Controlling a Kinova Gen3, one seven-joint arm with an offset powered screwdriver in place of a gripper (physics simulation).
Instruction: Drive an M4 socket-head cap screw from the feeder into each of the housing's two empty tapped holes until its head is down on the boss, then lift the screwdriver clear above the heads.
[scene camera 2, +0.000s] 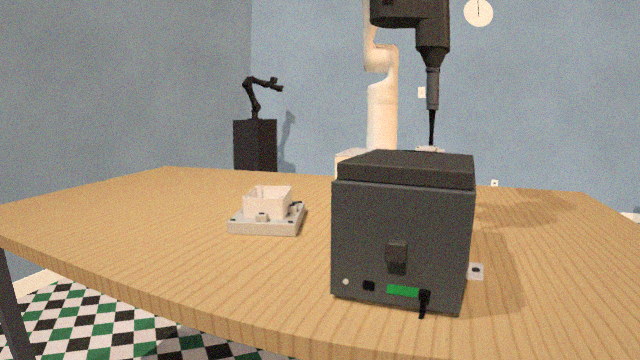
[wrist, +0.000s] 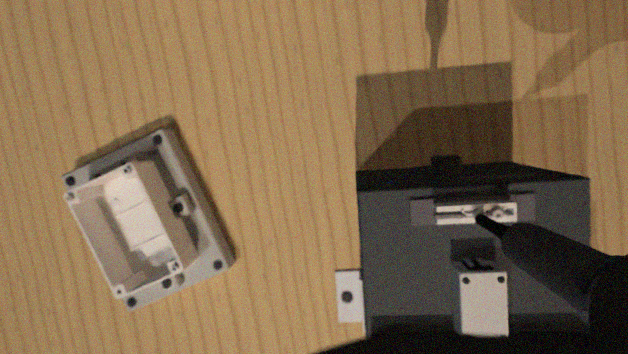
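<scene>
The black screwdriver, my gripper (scene camera 2: 431, 143) (wrist: 480, 218), points down with its bit tip at the light screw rail (scene camera 2: 430, 148) (wrist: 450, 219) on top of the dark feeder (scene camera 2: 402, 225) (wrist: 410, 280). In the wrist view a screw head (wrist: 496, 212) shows in the rail, just right of the tip. Whether the tip touches a screw or carries one cannot be told. The white open-topped housing (scene camera 2: 266, 204) (wrist: 137, 215) sits on a grey fixture plate (scene camera 2: 262, 229) (wrist: 200, 269), left of the feeder. Its corner bosses show in the wrist view, but their fill is too blurred to tell.
A small light tab with a dark hole (scene camera 2: 475, 271) (wrist: 348, 297) lies beside the feeder on the wooden table (scene camera 2: 165, 240) (wrist: 290, 150). A light block (wrist: 483, 303) stands on the feeder's near side in the wrist view. A black arm on a dark pedestal (scene camera 2: 255, 145) stands behind the table.
</scene>
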